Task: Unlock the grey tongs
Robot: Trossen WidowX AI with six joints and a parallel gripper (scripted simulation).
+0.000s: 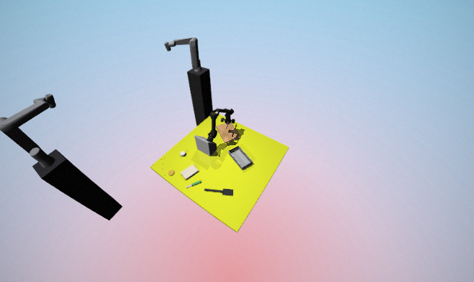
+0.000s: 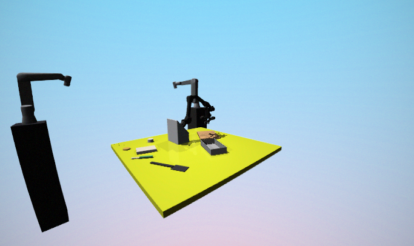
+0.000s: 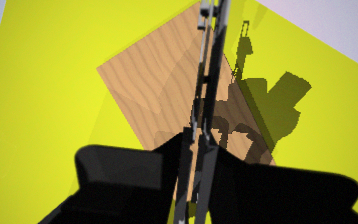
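The wooden board is 10 mm to the right of my gripper tip and 140 mm below it. Also, from my gripper tip: beige slab (50 mm behind, 820 mm to the right, 130 mm below); black spatula (400 mm ahead, 840 mm to the right, 140 mm below); grey roasting tin (370 mm ahead, 330 mm to the right, 120 mm below).
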